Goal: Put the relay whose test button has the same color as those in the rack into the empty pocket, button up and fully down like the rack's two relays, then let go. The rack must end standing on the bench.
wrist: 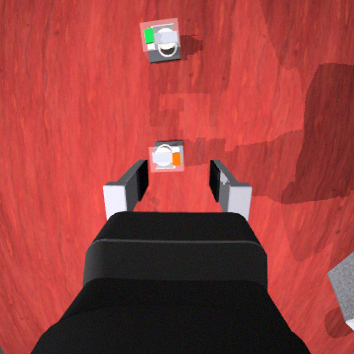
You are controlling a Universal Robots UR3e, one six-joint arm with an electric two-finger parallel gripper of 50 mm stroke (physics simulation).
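Places are measured from the arm's base along level axes (x ahead, y left, z up), in millimetres.
Pixels of known places: gripper, fingertip midpoint: (pixel 178 172).
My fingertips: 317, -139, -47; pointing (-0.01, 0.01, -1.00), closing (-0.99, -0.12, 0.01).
Note:
Ahead of a thing's pixels: the offset from my fingertips to its middle, as dx, dy, dz. Level surfaces: height alone.
A relay with an orange test button @[+11, -9, -22] (pixel 176 159) stands upright on the red bench, just beyond the fingertips and between their lines, a little left of centre. A second relay with a green test button @[+26, -102, -22] (pixel 149 36) stands at the top of the view, farther from the gripper. Both have clear housings and dark bases. My gripper (pixel 178 172) is open wide and empty, above the bench and close to the orange-button relay in the view. The rack with its two relays and the empty pocket cannot be made out in this view.
The bench @[dz -44] (pixel 65 115) has a red wood-grain top. Part of a grey block-like object (pixel 344 282) with a white face shows at the lower right edge. Dark shadows fall across the bench on the right.

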